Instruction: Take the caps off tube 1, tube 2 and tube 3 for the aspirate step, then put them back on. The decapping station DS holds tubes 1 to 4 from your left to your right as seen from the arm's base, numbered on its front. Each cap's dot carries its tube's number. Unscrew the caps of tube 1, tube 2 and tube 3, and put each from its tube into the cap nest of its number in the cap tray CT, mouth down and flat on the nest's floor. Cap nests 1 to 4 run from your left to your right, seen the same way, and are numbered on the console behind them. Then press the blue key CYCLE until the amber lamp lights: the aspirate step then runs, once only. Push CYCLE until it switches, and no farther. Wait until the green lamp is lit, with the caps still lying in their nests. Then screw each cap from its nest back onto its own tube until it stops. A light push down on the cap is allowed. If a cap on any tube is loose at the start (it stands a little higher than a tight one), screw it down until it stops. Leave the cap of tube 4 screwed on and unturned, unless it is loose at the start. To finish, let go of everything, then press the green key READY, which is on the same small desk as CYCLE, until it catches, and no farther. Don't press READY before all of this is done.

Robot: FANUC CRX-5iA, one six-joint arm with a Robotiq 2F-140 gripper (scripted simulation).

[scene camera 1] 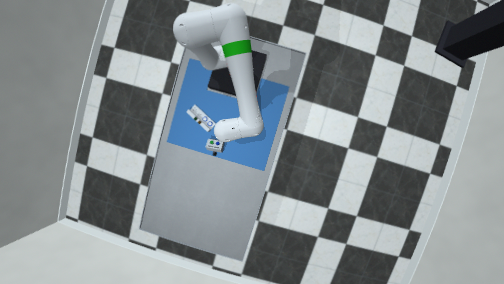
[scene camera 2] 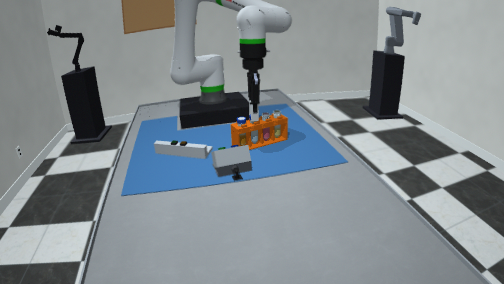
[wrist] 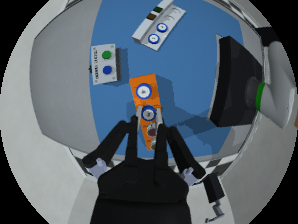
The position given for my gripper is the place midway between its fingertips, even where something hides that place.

Note:
In view: my gripper (scene camera 2: 253,118) and a small grey key desk (wrist: 98,62).
My gripper also shows in the wrist view (wrist: 148,112).

